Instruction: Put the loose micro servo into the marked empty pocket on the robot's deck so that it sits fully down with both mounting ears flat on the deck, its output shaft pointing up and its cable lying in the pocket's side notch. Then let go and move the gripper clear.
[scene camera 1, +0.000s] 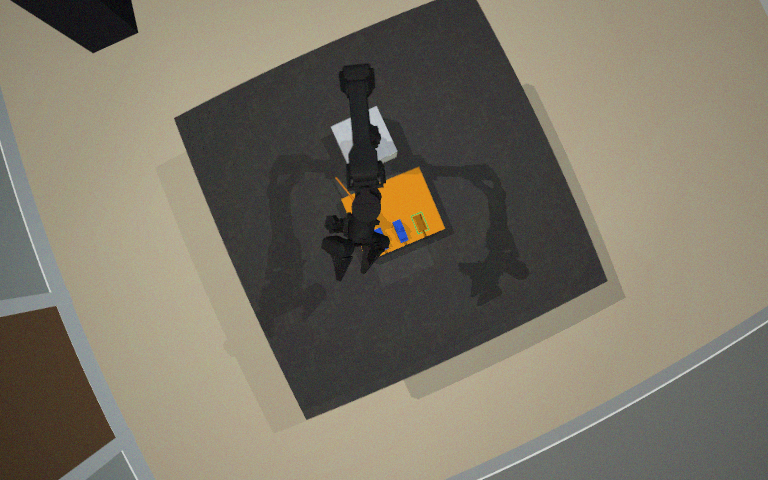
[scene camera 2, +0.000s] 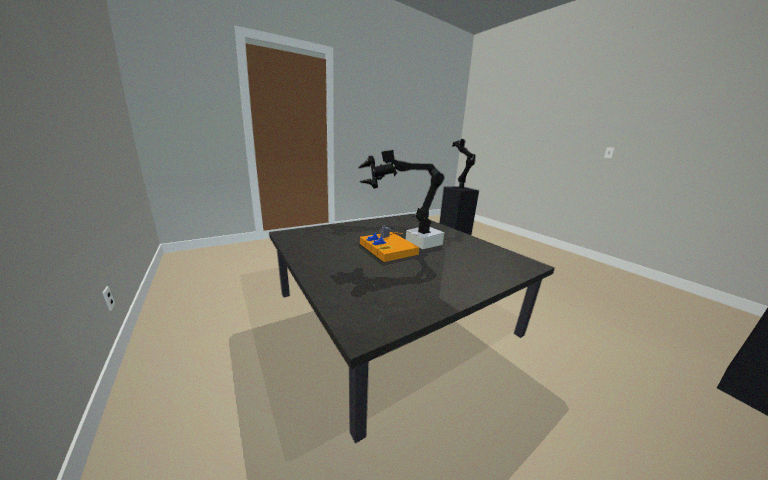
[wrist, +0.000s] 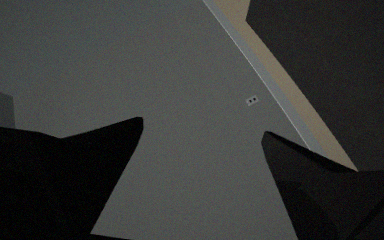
Note:
The gripper (scene camera 1: 351, 276) is open and holds nothing. Further things: an orange deck (scene camera 1: 406, 194).
The gripper also shows in the wrist view (wrist: 203, 130).

